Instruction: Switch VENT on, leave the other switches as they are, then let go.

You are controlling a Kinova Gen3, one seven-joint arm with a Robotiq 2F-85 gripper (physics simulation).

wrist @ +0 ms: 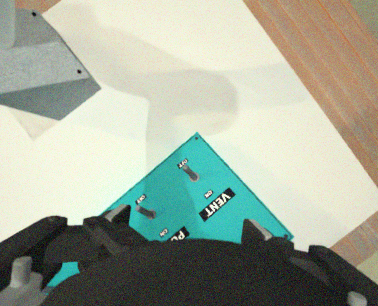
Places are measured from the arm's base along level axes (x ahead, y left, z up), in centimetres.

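Pixels of known places: gripper, fingertip midpoint: (186, 224).
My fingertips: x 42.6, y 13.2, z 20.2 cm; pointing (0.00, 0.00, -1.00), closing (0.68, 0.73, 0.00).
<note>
Behind a point stands the place of what it marks.
The teal switch panel (172, 200) {y 8.6, x 44.5, z -7.4 cm} shows at the lower middle of the wrist view, its lower part hidden by the gripper. The VENT label (217, 204) {y 15.7, x 50.2, z -5.1 cm} is on its right part. The VENT switch lever (191, 173) {y 15.1, x 42.1, z -5.0 cm} lies beside its OFF mark and appears to lean toward OFF; its ON mark (208, 194) {y 15.4, x 47.7, z -6.0 cm} is nearer the label. A second lever (146, 212) {y 3.4, x 43.1, z -5.2 cm}, to the left, also appears to lean toward its OFF mark; its label is partly hidden and starts with "PO". My gripper (186, 224) {y 13.1, x 42.6, z 20.1 cm} is open and empty, its fingertips apart over the panel in this view.
A grey angular box (37, 67) {y 3.3, x 8.7, z -3.0 cm} with small dark holes stands at the upper left. The pale table top (280, 145) {y 37.6, x 50.7, z -16.1 cm} lies around the panel, with the arm's shadow across it. Wooden planks (320, 65) run beyond its right edge.
</note>
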